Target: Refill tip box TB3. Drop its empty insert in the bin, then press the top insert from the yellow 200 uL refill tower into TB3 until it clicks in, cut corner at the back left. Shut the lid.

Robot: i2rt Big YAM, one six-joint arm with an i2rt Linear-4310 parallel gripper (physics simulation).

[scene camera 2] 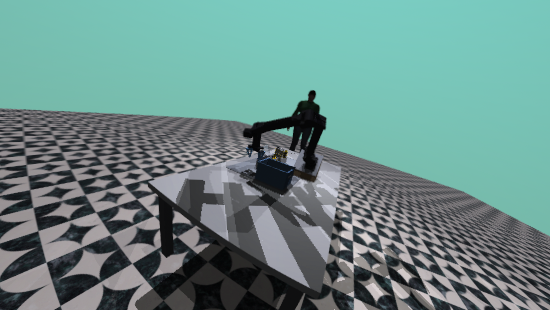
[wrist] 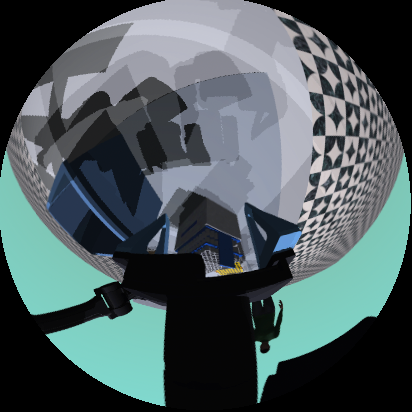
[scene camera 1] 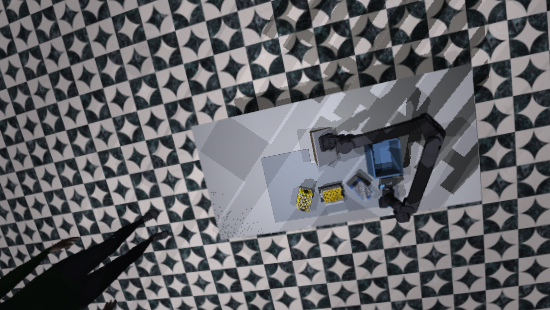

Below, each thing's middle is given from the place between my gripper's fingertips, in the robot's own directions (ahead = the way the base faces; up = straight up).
I see my gripper 110 mm to the left of the blue-grey tip box [wrist: 211,230], 40 mm past it and 20 mm above it. From my hand the other things lie so: blue bin [scene camera 1: 384,159] 200 mm behind, 60 mm to the left, 20 mm below.
